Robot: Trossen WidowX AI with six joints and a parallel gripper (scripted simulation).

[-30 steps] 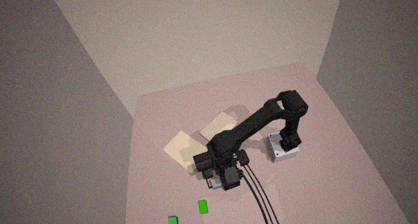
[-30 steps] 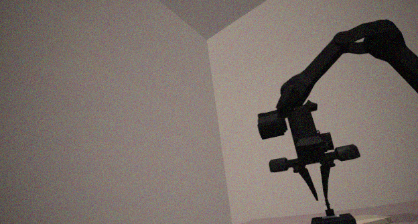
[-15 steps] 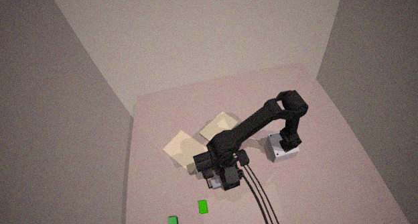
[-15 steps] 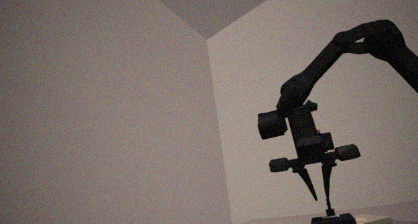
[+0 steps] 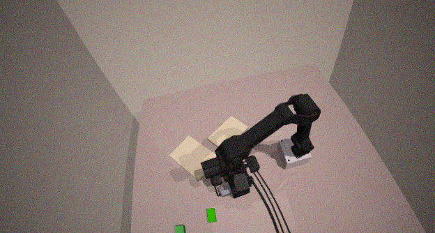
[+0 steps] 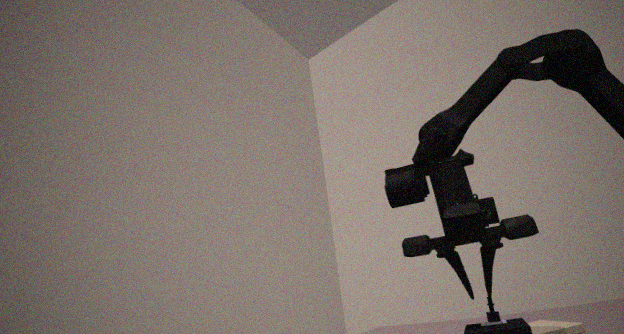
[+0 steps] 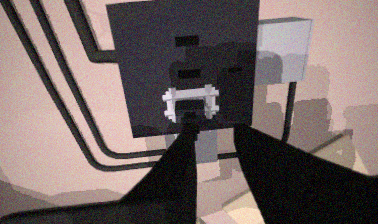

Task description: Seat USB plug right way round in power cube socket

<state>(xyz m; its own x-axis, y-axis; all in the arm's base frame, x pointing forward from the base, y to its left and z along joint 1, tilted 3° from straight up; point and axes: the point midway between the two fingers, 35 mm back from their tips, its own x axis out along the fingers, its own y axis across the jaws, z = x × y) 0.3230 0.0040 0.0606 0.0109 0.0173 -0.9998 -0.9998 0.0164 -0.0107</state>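
Right now the USB plug is 10 mm behind my gripper tip and 20 mm below it.
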